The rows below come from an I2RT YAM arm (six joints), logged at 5 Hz.
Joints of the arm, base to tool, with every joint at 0 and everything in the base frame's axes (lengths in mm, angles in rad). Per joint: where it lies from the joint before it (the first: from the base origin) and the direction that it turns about. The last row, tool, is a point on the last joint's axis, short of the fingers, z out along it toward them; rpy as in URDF.
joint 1: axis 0 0 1 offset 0.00 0.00 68.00
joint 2: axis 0 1 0 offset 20.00 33.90 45.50
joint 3: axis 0 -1 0 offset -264.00 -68.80 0.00
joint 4: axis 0 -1 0 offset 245.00 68.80 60.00
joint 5: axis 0 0 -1 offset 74.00 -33.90 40.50
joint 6: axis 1 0 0 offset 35.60 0.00 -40.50
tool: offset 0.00 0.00 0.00 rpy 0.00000 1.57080 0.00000
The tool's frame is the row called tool.
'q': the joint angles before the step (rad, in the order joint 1, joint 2, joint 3, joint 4, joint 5, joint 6). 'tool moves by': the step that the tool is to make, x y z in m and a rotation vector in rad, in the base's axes. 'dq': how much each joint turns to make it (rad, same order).
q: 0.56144, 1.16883, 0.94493, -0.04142, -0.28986, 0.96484
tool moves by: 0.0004, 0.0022, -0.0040, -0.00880, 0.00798, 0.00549
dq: 0.00619, 0.00775, -0.00615, 0.00161, 0.00152, -0.00299
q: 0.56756, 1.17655, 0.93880, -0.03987, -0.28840, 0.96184
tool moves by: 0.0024, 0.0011, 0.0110, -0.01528, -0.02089, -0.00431
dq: 0.00002, 0.01077, 0.04900, -0.03523, 0.01074, -0.02293
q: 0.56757, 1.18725, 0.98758, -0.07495, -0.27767, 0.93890
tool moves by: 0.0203, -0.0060, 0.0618, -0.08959, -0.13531, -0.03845
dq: -0.05191, 0.08128, 0.28779, -0.17611, 0.02473, -0.15027
